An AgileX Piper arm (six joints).
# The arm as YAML. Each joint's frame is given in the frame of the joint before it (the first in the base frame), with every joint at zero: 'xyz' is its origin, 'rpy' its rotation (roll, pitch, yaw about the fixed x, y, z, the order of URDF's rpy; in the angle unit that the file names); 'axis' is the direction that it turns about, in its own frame. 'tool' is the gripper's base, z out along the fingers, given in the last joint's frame.
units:
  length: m
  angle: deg
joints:
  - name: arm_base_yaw
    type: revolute
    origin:
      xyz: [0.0, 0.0, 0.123]
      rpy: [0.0, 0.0, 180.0]
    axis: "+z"
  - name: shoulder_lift
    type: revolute
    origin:
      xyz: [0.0, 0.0, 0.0]
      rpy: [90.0, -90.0, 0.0]
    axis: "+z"
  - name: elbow
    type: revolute
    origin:
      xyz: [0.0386, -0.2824, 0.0]
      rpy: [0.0, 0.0, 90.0]
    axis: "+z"
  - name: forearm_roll
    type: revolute
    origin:
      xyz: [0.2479, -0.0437, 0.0]
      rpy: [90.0, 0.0, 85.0]
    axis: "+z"
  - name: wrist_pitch
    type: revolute
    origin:
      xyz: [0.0, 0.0, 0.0]
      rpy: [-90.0, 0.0, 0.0]
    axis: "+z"
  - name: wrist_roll
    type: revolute
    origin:
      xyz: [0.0, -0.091, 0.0]
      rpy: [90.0, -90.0, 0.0]
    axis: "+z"
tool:
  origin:
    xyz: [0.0, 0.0, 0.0]
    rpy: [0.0, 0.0, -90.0]
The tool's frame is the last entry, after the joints.
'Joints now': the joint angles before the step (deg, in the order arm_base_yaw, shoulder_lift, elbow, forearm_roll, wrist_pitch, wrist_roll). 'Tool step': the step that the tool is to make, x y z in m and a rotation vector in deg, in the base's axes. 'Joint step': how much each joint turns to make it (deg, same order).
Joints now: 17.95 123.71 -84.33 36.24 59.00 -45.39
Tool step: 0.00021 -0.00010 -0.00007 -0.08 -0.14 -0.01
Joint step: 0.00 0.00 -0.01 -0.09 -0.13 0.00
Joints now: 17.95 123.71 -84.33 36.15 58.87 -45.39
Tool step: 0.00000 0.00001 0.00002 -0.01 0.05 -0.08
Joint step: 0.00 0.00 0.00 0.00 0.01 0.10
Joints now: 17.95 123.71 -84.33 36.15 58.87 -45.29
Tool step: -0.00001 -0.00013 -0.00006 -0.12 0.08 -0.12
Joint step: 0.00 0.00 0.00 -0.12 0.01 0.22
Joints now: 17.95 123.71 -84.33 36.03 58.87 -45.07
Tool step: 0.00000 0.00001 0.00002 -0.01 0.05 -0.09
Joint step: 0.00 0.00 0.00 0.00 0.00 0.10
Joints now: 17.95 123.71 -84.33 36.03 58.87 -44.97
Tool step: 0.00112 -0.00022 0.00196 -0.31 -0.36 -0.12
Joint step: 0.00 -0.13 -0.36 -0.51 0.00 0.47
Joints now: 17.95 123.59 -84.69 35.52 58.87 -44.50
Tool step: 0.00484 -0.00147 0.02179 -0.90 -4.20 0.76
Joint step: 0.00 -2.23 -1.82 -2.58 0.00 0.69
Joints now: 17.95 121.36 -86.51 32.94 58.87 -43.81
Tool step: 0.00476 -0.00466 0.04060 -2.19 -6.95 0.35
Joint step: 0.00 -4.18 -3.07 -5.15 0.35 2.34
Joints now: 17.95 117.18 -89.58 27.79 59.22 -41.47
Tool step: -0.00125 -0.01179 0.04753 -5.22 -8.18 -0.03
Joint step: 0.00 -5.29 -2.98 -8.86 0.96 3.51
